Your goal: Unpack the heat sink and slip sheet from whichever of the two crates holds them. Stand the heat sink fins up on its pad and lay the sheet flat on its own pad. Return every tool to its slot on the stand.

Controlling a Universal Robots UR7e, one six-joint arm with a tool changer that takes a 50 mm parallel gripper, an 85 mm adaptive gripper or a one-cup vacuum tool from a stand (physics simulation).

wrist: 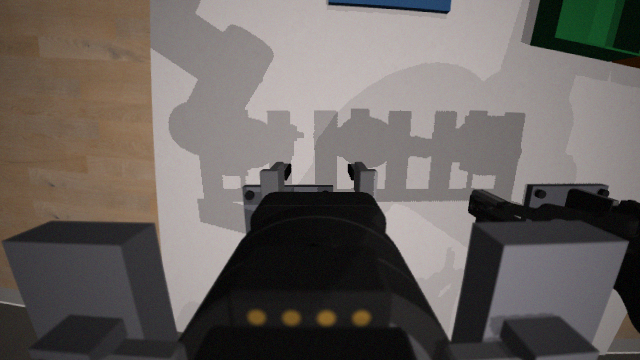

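Places are measured from the arm's base along level axes (x ahead, y left, z up), in centimetres.
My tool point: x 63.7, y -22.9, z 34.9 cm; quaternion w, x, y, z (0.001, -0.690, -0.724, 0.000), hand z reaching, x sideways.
Observation:
For each thing: its top centre in the pictures, then the offset to it from my tool point. "*": a spot on its surface instead.
- green crate, surface spot: (585, 25) * dx -22.5, dy +37.9, dz -35.8 cm
- blue flat-sided object, surface spot: (390, 6) * dx -22.0, dy +8.4, dz -35.2 cm
My gripper (320, 171), the parallel one with two short grey fingers and dark pads, is in the middle of the wrist view. Its fingers stand apart with nothing between them. Its black body sits between two grey blocks of the tool stand (555, 285), with a row of gold contacts showing near the bottom. Whether it is locked to the arm cannot be told. The black adaptive gripper (500, 206) is at the right, partly hidden by the right block. A green crate (585, 25) is cut off at the top right. The heat sink and slip sheet cannot be made out.
A blue flat-sided object (390, 6) is cut off at the top edge. A sliver of orange (629, 63) shows below the green crate. Bolted grey plates (534, 196) stand near the tools. Shadows of the arm and stand fall across the pale surface, with wooden table (75, 125) at left.

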